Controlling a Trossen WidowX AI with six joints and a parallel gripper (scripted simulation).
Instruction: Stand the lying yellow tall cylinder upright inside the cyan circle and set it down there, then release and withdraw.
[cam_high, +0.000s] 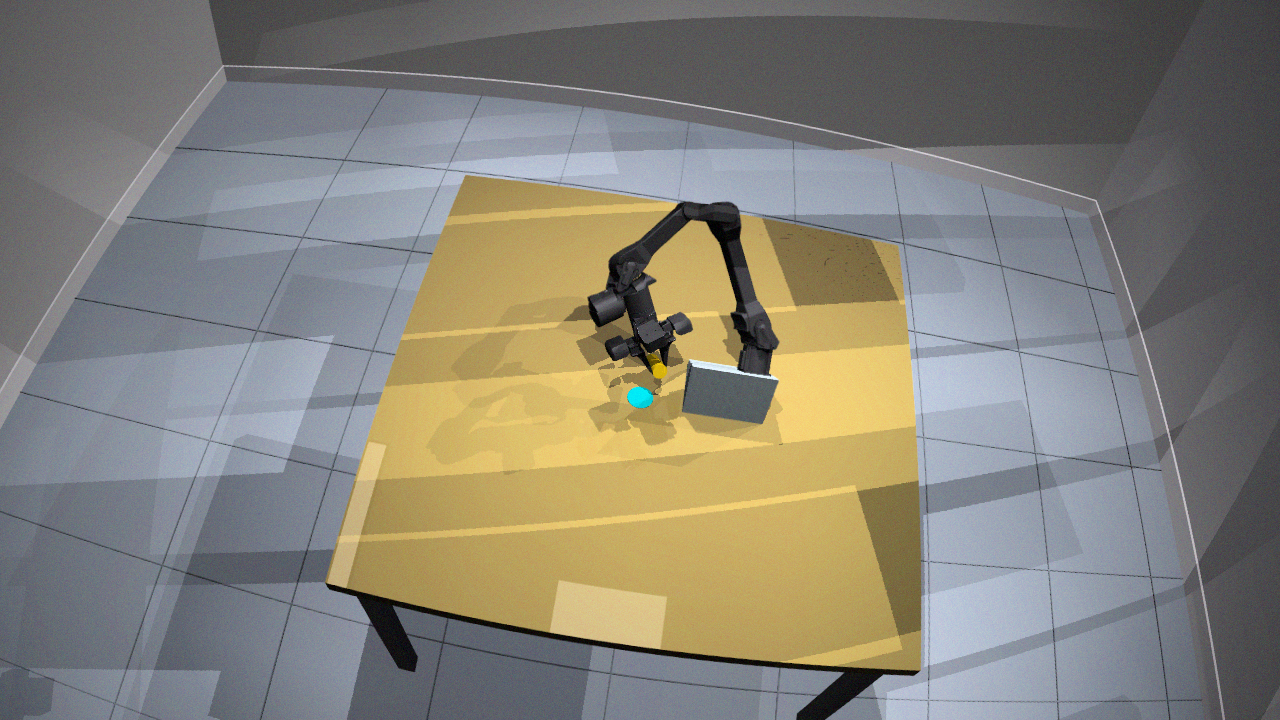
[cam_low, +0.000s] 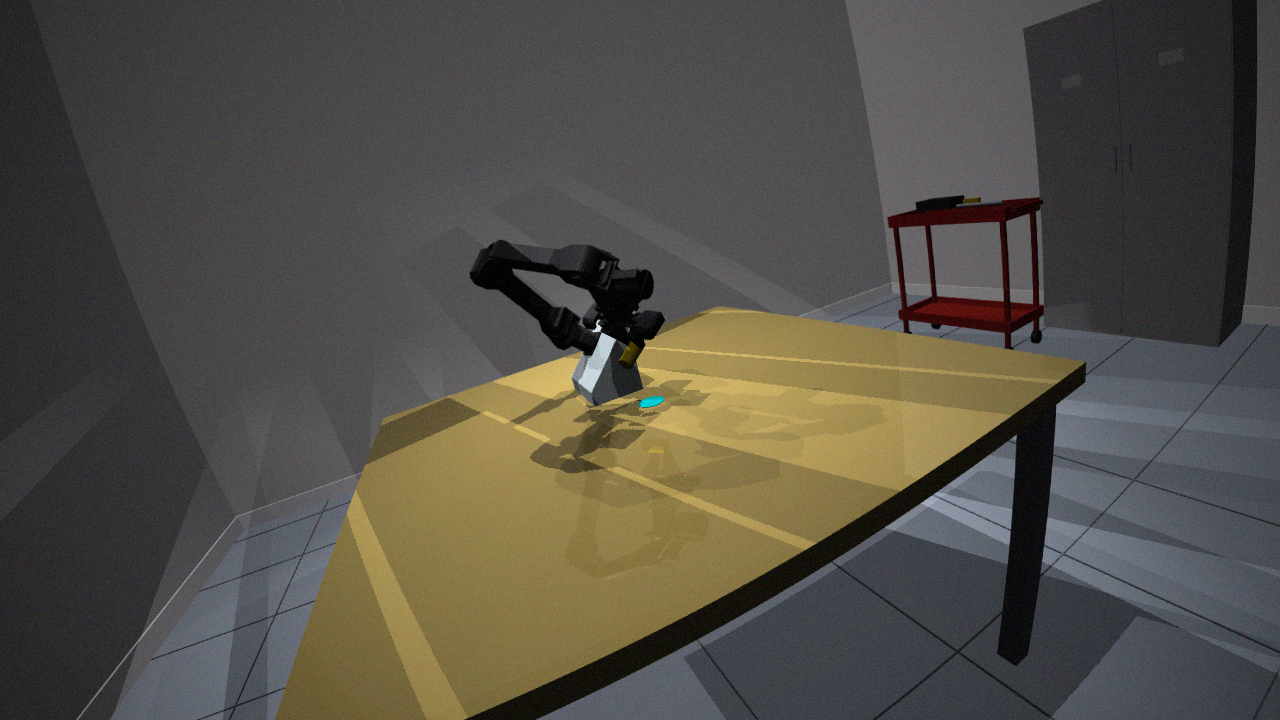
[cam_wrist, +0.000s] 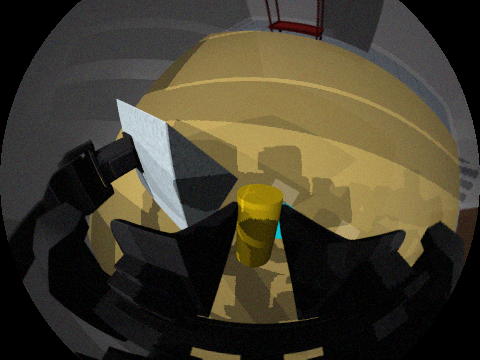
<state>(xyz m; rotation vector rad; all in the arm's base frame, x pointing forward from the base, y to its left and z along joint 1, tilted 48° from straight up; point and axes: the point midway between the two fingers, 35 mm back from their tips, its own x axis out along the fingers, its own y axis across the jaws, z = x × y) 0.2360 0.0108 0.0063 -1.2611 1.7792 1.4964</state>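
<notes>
The cyan circle is 3 cm ahead of my gripper tip, 1 cm to the right of it and 13 cm below it. From my gripper tip the other things lie so: yellow cylinder (2 cm to the right, 1 cm below).
</notes>
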